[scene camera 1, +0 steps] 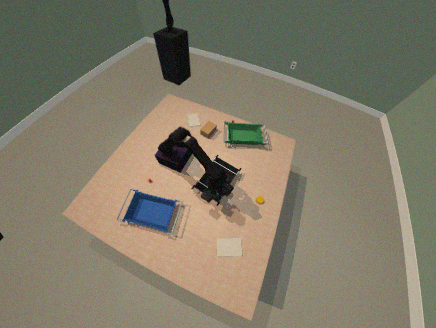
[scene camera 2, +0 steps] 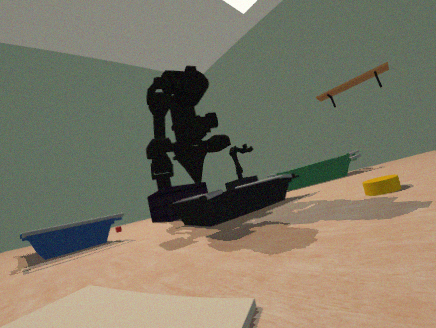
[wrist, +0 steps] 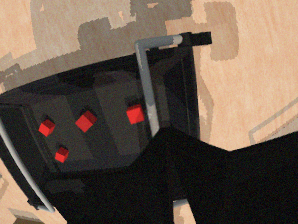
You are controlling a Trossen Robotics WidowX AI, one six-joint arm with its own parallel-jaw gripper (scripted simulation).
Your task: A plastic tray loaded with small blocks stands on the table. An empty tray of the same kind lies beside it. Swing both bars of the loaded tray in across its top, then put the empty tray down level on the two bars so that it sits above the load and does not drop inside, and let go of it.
Scene:
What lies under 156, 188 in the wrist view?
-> My gripper.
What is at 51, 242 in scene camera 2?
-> A blue tray.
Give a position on a blue tray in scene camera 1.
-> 145, 209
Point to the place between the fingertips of my gripper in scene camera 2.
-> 198, 183

